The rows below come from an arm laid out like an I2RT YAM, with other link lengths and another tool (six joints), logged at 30 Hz.
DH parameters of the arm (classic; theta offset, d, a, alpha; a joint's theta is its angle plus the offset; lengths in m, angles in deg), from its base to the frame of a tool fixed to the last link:
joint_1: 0 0.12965 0.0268 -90
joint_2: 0 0 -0.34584 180
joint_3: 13.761 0 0.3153 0
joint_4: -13.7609 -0.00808 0.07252 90
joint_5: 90 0.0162 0 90
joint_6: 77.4 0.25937 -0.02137 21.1
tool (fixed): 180 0.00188 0 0
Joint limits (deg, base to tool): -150..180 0..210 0..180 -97..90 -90..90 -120..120
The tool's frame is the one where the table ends.
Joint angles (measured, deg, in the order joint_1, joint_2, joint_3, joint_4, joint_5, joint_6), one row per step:
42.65, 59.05, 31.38, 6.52, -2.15, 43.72
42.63, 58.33, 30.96, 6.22, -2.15, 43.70
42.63, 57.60, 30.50, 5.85, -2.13, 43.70
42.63, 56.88, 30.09, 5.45, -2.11, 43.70
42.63, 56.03, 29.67, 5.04, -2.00, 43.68
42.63, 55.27, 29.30, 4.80, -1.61, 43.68
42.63, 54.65, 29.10, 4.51, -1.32, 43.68
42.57, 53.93, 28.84, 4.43, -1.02, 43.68
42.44, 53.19, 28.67, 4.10, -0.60, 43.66
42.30, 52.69, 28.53, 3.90, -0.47, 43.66
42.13, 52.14, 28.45, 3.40, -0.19, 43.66
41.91, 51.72, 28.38, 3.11, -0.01, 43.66
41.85, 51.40, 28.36, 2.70, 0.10, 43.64
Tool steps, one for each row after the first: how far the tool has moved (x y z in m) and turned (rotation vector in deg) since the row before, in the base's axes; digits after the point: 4 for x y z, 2 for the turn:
-0.0023, -0.0024, -0.0007, -0.01, -0.01, -0.01
-0.0026, -0.0025, -0.0014, -0.07, 0.07, -0.02
-0.0025, -0.0024, -0.0012, -0.07, 0.06, -0.02
-0.0024, -0.0029, -0.0004, -0.03, -0.05, -0.10
-0.0010, -0.0034, 0.0003, 0.00, -0.21, -0.36
-0.0008, -0.0026, 0.0008, 0.01, -0.17, -0.27
-0.0004, -0.0029, 0.0020, 0.18, -0.35, -0.34
0.0001, -0.0039, 0.0018, 0.04, -0.29, -0.52
-0.0002, -0.0024, 0.0010, 0.07, -0.15, -0.26
0.0000, -0.0034, 0.0004, -0.09, -0.04, -0.43
0.0005, -0.0029, 0.0007, -0.01, -0.09, -0.39
-0.0005, -0.0017, -0.0002, -0.12, 0.04, -0.16

